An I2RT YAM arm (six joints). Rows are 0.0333 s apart.
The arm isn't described. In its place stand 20 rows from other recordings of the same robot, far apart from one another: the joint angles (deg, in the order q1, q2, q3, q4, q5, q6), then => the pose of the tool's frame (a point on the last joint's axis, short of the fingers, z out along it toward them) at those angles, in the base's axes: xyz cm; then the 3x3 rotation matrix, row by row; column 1 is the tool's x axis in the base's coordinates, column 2 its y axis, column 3 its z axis.
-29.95 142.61 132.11 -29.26 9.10 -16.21 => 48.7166 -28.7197 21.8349; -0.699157 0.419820 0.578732; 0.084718 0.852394 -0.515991; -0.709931 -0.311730 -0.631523
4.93 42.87 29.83 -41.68 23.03 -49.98 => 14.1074 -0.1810 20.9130; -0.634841 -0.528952 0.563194; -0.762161 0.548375 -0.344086; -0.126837 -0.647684 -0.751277
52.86 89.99 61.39 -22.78 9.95 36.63 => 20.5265 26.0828 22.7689; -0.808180 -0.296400 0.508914; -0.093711 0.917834 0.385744; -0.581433 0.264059 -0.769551
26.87 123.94 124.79 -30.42 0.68 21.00 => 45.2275 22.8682 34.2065; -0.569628 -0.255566 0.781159; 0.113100 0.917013 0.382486; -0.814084 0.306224 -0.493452
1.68 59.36 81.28 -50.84 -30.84 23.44 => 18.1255 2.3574 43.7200; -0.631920 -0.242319 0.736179; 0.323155 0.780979 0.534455; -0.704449 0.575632 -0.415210
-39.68 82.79 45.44 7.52 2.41 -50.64 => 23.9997 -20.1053 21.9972; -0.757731 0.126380 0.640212; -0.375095 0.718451 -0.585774; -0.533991 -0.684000 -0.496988
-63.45 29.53 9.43 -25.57 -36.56 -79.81 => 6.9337 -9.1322 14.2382; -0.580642 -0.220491 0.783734; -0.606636 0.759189 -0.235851; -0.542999 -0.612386 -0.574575
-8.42 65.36 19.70 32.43 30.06 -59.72 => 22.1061 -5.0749 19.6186; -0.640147 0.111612 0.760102; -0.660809 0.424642 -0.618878; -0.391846 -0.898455 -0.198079
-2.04 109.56 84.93 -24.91 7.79 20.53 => 42.6565 -2.0022 23.1562; -0.668889 0.382009 0.637696; 0.371507 0.914828 -0.158343; -0.643871 0.130995 -0.753838
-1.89 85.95 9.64 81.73 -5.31 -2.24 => 22.6576 -0.4180 16.3341; 0.096648 -0.055506 0.993770; -0.042128 0.997321 0.059802; -0.994427 -0.047645 0.094050
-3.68 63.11 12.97 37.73 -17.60 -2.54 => 20.9349 -0.2678 17.6152; -0.203903 -0.242791 0.948407; -0.029215 0.969837 0.241996; -0.978555 0.021636 -0.204846
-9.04 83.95 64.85 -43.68 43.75 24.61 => 28.1474 -6.9710 26.3887; -0.621086 0.752912 0.217658; 0.403419 0.545219 -0.734840; -0.671941 -0.368591 -0.642367
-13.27 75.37 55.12 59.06 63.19 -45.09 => 25.9504 -9.3845 39.6876; -0.122051 0.982994 0.137208; -0.299408 0.095336 -0.949350; -0.946287 -0.156950 0.282681
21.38 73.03 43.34 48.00 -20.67 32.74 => 26.3017 11.6465 33.0491; -0.107171 -0.707589 0.698450; 0.501453 0.568133 0.652510; -0.858521 0.420170 0.293935
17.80 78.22 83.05 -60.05 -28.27 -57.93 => 24.7424 9.7148 36.5825; 0.030908 -0.942224 0.333554; -0.773927 0.188621 0.604532; -0.632521 -0.276831 -0.723382
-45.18 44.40 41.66 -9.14 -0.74 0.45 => 13.1586 -13.1763 32.3870; -0.139604 0.701475 0.698887; 0.151625 0.712619 -0.684970; -0.978530 0.010344 -0.205845
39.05 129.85 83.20 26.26 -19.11 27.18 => 38.2408 32.5229 14.1709; -0.621470 -0.617951 0.481571; 0.051622 0.581054 0.812226; -0.781735 0.529634 -0.329208
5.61 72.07 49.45 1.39 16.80 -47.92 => 28.8324 1.7982 28.6696; -0.371060 -0.150504 0.916331; -0.750400 0.629869 -0.200414; -0.547005 -0.761980 -0.346658
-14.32 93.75 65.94 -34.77 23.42 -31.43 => 31.7295 -9.5599 22.1021; -0.944714 -0.103502 0.311133; -0.252685 0.834510 -0.489636; -0.208965 -0.541185 -0.814526
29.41 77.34 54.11 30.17 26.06 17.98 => 28.3083 14.1622 34.2391; 0.081214 -0.090740 0.992558; 0.364106 0.929720 0.055203; -0.927810 0.356913 0.108546
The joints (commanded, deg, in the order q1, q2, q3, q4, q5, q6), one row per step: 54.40 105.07 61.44 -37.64 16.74 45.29; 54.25 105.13 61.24 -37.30 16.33 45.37; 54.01 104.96 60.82 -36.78 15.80 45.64; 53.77 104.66 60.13 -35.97 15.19 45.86; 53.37 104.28 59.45 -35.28 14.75 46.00; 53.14 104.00 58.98 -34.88 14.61 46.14; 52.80 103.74 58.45 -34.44 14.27 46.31; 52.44 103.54 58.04 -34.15 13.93 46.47; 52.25 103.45 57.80 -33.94 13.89 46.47; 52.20 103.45 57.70 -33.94 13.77 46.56; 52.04 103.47 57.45 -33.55 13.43 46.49
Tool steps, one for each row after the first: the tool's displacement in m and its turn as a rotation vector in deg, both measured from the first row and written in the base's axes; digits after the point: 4 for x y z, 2 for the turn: 0.0004 -0.0005 -0.0011 0.33 0.28 -0.16; 0.0007 -0.0018 -0.0019 0.94 0.53 -0.58; 0.0007 -0.0035 -0.0030 1.70 0.77 -0.93; 0.0013 -0.0061 -0.0036 2.32 0.88 -1.38; 0.0014 -0.0078 -0.0040 2.61 0.86 -1.72; 0.0019 -0.0101 -0.0047 3.00 1.02 -2.16; 0.0025 -0.0122 -0.0053 3.32 1.23 -2.62; 0.0029 -0.0133 -0.0057 3.39 1.22 -2.80; 0.0028 -0.0138 -0.0062 3.41 1.37 -2.92; 0.0031 -0.0144 -0.0072 3.68 1.56 -2.95
